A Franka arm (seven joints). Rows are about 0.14 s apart.
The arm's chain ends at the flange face. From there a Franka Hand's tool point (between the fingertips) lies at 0.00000 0.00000 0.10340 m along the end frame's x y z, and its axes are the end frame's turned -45 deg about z.
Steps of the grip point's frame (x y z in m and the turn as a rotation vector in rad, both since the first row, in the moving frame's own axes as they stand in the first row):
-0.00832 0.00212 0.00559 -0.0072 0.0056 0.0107
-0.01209 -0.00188 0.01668 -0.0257 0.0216 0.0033
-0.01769 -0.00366 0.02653 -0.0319 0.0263 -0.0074
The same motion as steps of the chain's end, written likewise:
-0.00532 0.00726 0.00559 -0.0011 0.0091 0.0107
-0.01334 0.00691 0.01674 -0.0029 0.0334 0.0033
-0.01935 0.00953 0.02662 -0.0040 0.0412 -0.0074

